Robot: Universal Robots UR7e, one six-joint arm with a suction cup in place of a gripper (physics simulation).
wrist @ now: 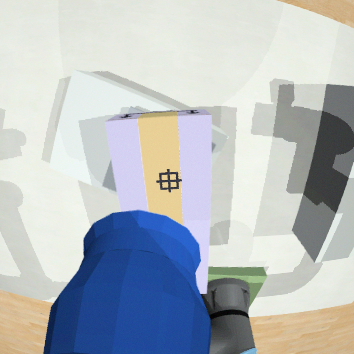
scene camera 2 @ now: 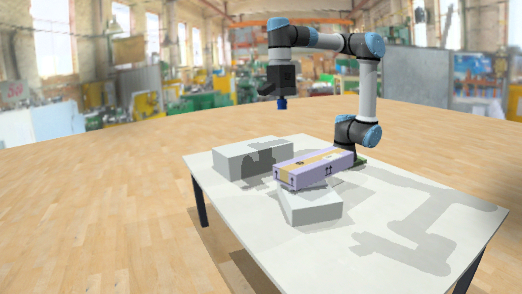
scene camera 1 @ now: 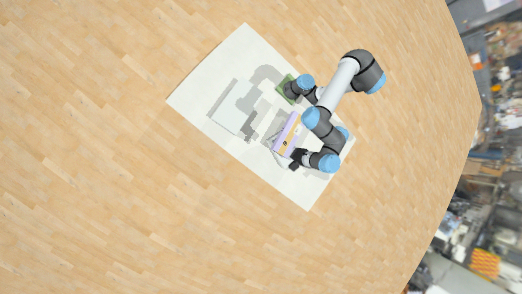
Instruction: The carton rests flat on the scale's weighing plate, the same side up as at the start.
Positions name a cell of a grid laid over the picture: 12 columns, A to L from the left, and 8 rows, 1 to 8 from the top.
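There's a lilac carton that I can see in scene camera 1 (G4), in scene camera 2 (G5) and in the wrist view (F4).
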